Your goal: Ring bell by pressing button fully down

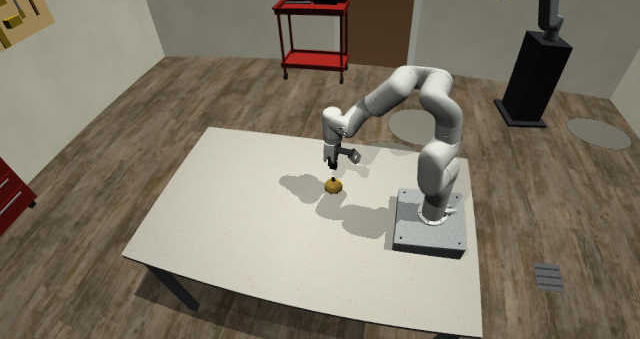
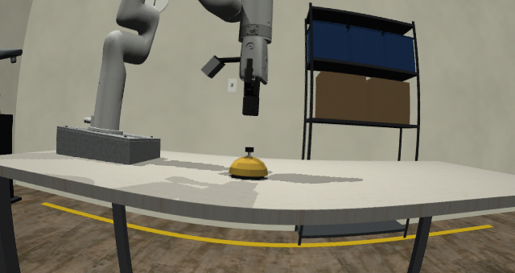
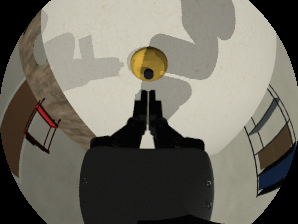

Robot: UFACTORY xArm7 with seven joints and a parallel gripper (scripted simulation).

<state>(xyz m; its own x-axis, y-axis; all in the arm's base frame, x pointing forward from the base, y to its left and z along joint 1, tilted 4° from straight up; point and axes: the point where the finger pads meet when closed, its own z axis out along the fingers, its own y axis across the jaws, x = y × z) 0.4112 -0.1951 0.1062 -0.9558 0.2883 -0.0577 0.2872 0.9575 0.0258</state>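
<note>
Right now the black button is 10 cm below my hand. Round my hand: bell: 11 cm below.
</note>
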